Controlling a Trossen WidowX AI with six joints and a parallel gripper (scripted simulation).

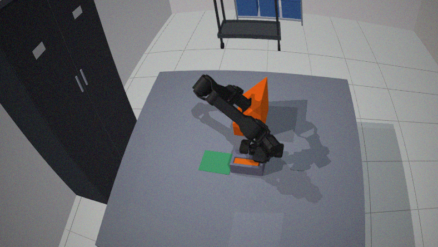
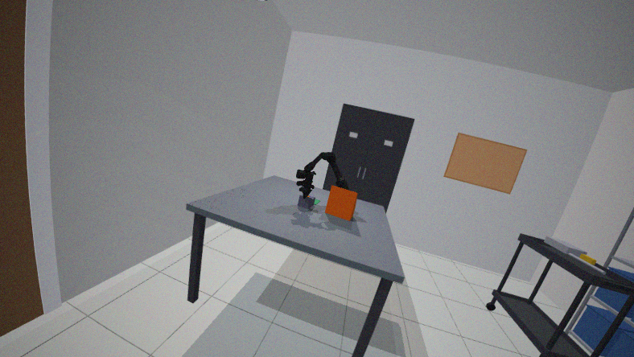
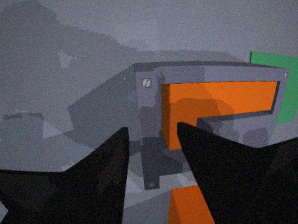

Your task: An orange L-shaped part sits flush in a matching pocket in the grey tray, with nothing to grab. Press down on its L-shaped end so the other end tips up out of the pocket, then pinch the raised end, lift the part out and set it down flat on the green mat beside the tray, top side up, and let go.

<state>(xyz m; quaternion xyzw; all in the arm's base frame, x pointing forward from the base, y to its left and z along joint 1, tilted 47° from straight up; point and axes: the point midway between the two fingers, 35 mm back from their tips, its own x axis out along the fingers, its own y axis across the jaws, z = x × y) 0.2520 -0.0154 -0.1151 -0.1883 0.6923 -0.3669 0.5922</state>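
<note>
Right now the orange L-shaped part is 5 cm to the right of my gripper tip, 2 cm below it and 1 cm behind it. Also, from my gripper tip: green mat: 22 cm to the right, 9 cm below, 4 cm behind.
</note>
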